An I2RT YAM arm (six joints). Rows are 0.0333 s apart.
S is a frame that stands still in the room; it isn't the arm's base.
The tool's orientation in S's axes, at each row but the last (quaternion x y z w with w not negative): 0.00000 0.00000 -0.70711 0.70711; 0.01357 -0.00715 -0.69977 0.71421; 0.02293 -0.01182 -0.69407 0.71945; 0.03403 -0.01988 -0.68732 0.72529; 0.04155 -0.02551 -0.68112 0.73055
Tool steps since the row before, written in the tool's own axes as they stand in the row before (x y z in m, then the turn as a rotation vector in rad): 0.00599 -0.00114 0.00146 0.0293 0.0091 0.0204; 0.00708 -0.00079 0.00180 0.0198 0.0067 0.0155; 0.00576 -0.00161 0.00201 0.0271 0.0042 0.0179; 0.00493 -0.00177 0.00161 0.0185 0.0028 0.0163; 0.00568 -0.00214 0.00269 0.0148 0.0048 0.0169
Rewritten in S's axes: -0.00114 -0.00599 0.00146 0.0091 -0.0293 0.0204; -0.00070 -0.00711 0.00171 0.0066 -0.0198 0.0155; -0.00150 -0.00585 0.00184 0.0043 -0.0272 0.0177; -0.00162 -0.00505 0.00138 0.0026 -0.0187 0.0161; -0.00198 -0.00588 0.00236 0.0042 -0.0149 0.0170
